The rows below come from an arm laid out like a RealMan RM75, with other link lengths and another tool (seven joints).
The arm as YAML. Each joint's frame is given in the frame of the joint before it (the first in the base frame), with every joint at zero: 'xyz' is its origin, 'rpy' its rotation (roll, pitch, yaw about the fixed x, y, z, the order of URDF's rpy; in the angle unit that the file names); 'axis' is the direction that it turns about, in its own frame. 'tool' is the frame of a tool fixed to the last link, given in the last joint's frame.
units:
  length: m
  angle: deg
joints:
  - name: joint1
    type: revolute
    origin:
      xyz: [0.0, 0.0, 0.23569]
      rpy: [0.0, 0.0, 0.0]
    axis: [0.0, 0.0, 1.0]
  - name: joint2
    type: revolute
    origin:
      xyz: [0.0, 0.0, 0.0]
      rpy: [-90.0, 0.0, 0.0]
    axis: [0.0, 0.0, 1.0]
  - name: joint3
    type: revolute
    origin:
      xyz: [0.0, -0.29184, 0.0]
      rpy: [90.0, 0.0, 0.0]
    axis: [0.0, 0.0, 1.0]
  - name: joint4
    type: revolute
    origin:
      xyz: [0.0, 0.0, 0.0]
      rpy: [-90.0, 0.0, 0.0]
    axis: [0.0, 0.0, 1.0]
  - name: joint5
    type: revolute
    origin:
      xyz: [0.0, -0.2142, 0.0]
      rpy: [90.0, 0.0, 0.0]
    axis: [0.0, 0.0, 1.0]
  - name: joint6
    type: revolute
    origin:
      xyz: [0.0, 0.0, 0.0]
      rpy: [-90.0, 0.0, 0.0]
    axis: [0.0, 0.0, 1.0]
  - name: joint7
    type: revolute
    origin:
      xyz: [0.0, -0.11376, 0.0]
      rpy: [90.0, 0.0, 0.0]
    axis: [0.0, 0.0, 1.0]
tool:
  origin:
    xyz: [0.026, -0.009, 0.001]
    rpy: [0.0, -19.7, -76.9]
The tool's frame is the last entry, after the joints.
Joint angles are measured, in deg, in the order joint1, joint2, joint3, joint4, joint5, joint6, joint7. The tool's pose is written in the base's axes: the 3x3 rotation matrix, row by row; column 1 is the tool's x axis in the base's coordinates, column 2 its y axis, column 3 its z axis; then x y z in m. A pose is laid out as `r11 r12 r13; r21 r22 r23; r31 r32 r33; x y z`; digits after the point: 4 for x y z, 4 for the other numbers.
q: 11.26 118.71 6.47 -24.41 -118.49 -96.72 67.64
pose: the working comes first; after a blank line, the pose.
Where each joint sits with the arm in this pose, in the base's axes (m; each line is computed from the numbers above, not from the rounded line before):
joint1: 0.0000 0.0000 0.2357
joint2: 0.0000 0.0000 0.2357
joint3: 0.2510 0.0500 0.0955
joint4: 0.2510 0.0500 0.0955
joint5: 0.4622 0.0819 0.0789
joint6: 0.4622 0.0819 0.0789
joint7: 0.4302 0.1823 0.0363
the tool: 0.4471 0.1797 0.0148

0.7986 0.1419 -0.5848; 0.5934 -0.3478 0.7259; -0.1004 -0.9267 -0.3620; 0.4471 0.1797 0.0148
